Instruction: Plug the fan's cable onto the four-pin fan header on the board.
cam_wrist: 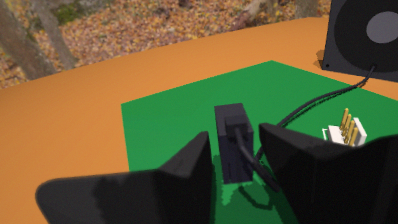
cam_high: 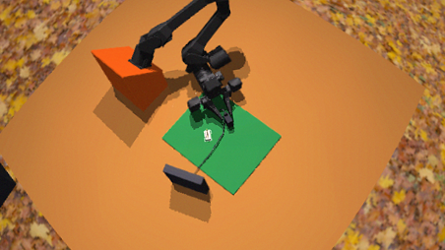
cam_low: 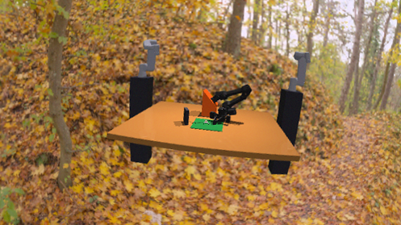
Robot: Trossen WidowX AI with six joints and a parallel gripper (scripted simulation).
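My gripper tip is now 10 mm short of the dark plug and 10 mm above it. The rest, counted from my gripper tip: green board 60 mm to the right, 50 mm below, 10 mm ahead; white four-pin fan header 80 mm to the right, 40 mm below, 30 mm behind; dark flat fan 230 mm to the right, 20 mm ahead, 20 mm above.
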